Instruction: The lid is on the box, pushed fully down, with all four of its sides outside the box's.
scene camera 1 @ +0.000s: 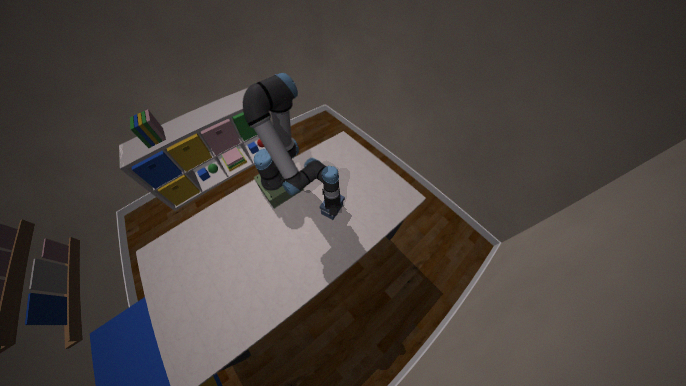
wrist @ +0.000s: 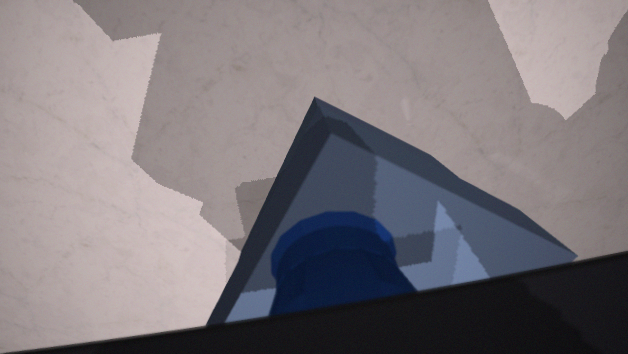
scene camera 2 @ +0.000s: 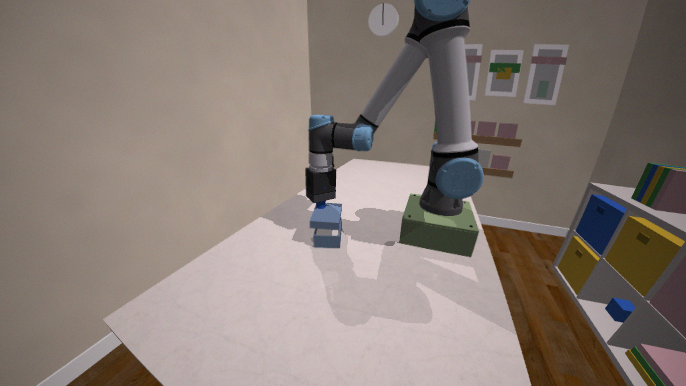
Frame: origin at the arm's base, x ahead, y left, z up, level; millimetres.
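Where they show: end effector, tool point: (wrist: 328,234) (scene camera 2: 320,209); arm's base, origin of the base link: (scene camera 1: 273,180) (scene camera 2: 440,206).
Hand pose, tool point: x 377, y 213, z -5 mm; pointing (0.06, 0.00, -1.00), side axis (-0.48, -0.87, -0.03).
Note:
Each offset is from my tool point to the top centre of the thing. Level surfaces: height alone.
The blue-grey lid {38 mm back, 19 mm left, 14 mm up} (scene camera 1: 325,206) (scene camera 2: 326,218) (wrist: 350,175) hangs about level under my suction cup (scene camera 2: 320,204) (wrist: 334,250), which is on its top face. The box {42 mm back, 19 mm left, 43 mm down} (scene camera 2: 327,241), blue-grey with a white inside, stands on the table right below the lid. In the scene camera 2 view, a low gap with white in it shows between the lid's lower edge and the box's near wall. The lid is above the box, not down over it. In the wrist view the lid covers nearly all of the box, and whether all four sides line up cannot be told.
The green base block (scene camera 1: 274,197) (scene camera 2: 439,231) of the arm stands on the white table {91 mm down} (scene camera 1: 225,260) (scene camera 2: 250,320), to the right of the box in the scene camera 2 view. A cube shelf (scene camera 1: 121,157) (scene camera 2: 605,332) stands on the floor beyond the table's edge.

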